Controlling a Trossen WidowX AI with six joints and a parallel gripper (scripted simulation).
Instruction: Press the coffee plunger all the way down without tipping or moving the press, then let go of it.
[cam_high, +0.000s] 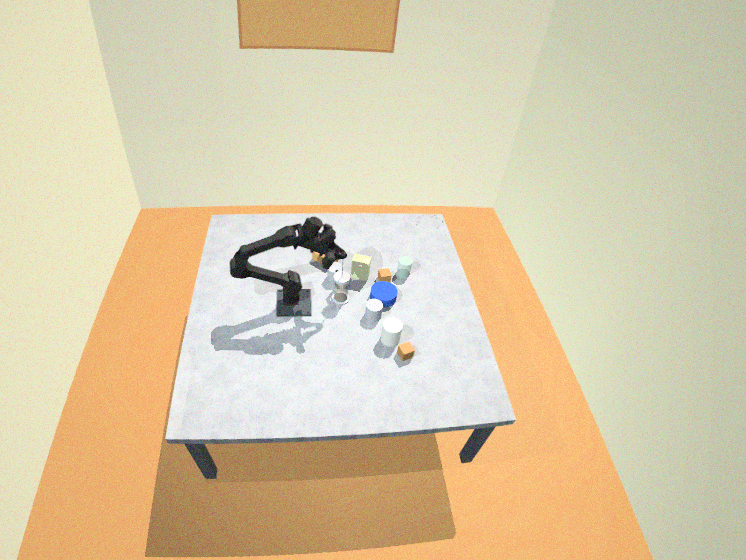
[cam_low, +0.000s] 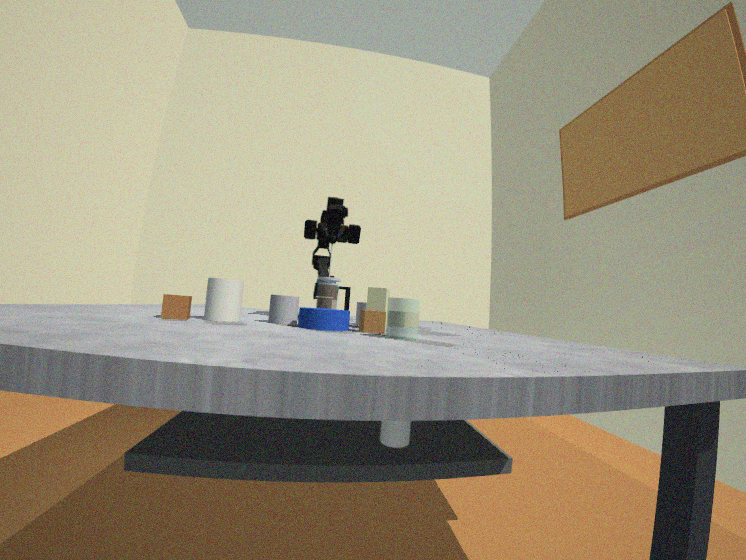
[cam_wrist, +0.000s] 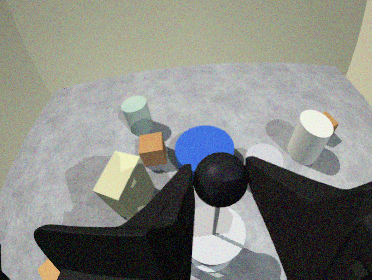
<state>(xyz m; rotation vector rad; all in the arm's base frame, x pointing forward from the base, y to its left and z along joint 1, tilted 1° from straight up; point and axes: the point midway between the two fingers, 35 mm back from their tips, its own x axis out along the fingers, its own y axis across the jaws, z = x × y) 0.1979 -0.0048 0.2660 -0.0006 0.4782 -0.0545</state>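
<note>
Right now the coffee press is 10 mm behind my gripper tip, 20 mm to the left of it and 130 mm below it. From my gripper tip the other things lie so: pale green cylinder 320 mm ahead, 120 mm to the left, 220 mm below; blue disc 190 mm ahead, 20 mm to the right, 240 mm below; pale yellow box 110 mm ahead, 130 mm to the left, 210 mm below.
</note>
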